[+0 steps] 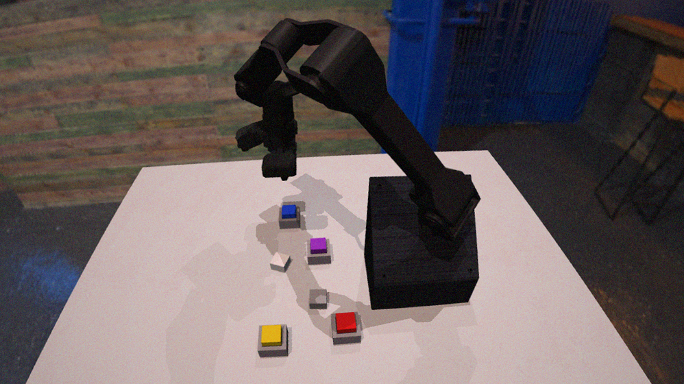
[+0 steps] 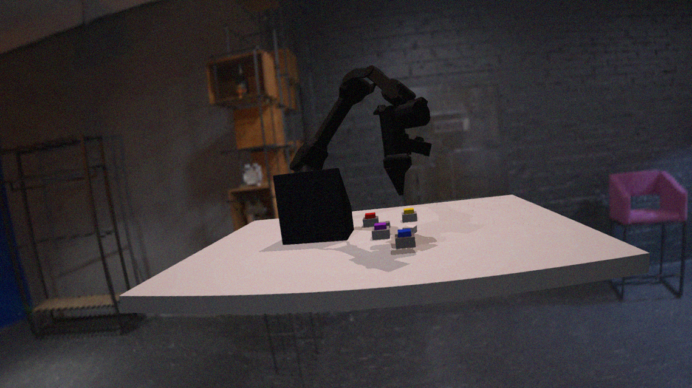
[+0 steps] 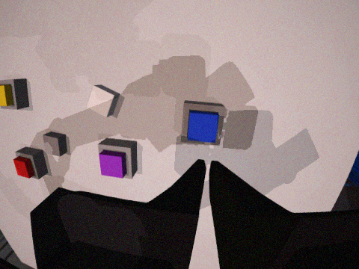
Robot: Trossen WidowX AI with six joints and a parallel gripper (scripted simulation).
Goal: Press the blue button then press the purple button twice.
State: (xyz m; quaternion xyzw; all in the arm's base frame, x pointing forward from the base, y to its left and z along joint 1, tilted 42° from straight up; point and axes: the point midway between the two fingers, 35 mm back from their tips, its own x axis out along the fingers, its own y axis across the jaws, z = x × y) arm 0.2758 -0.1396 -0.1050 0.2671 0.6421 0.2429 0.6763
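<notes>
Right now my gripper tip is 6 cm past the purple button, 11 cm to the right of it and 9 cm above it. Round my gripper tip: blue button 9 cm below; then white block 2 cm ahead, 13 cm to the left, 12 cm below; then grey block 5 cm behind, 23 cm to the left, 12 cm below.
</notes>
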